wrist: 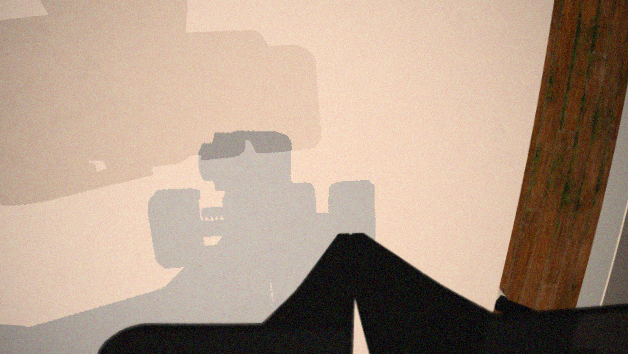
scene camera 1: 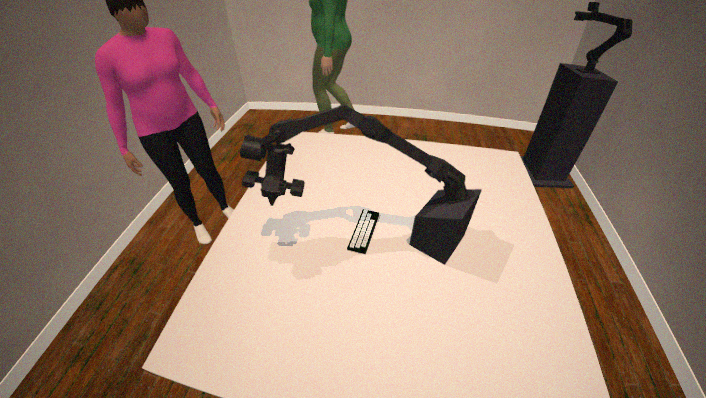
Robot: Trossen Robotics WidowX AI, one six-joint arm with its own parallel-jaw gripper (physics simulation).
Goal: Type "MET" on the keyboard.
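Seen in the pictures: gripper, fingertip midpoint: [wrist: 350, 246] [scene camera 1: 271, 205]; arm's base, origin of the base link: [scene camera 1: 458, 196].
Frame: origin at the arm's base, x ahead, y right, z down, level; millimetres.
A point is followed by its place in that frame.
Note:
A small dark keyboard [scene camera 1: 363, 231] {y 3, x 303, z 182 mm} with rows of white keys lies flat on the pale surface, between the arm's base and the gripper's side of the surface. My gripper [scene camera 1: 272, 202] {y -33, x 599, z 23 mm} [wrist: 350, 246] {y -33, x 599, z 23 mm} is shut and empty, its fingertips touching and pointing down. It hangs high above the pale surface, to the left of the keyboard in the scene view, well apart from it. The keyboard does not show in the wrist view. The letters on the keys are too small to read.
The arm's dark base block [scene camera 1: 440, 230] {y -98, x 65, z 52 mm} stands right of the keyboard. Shadows of the arm fall across the pale surface [scene camera 1: 350, 320] {y -329, x 332, z 197 mm} [wrist: 425, 125] {y -70, x 737, z 197 mm}. A person in pink [scene camera 1: 150, 85] stands at the left, another in green [scene camera 1: 330, 30] at the back. A dark pedestal [scene camera 1: 570, 120] stands at the right.

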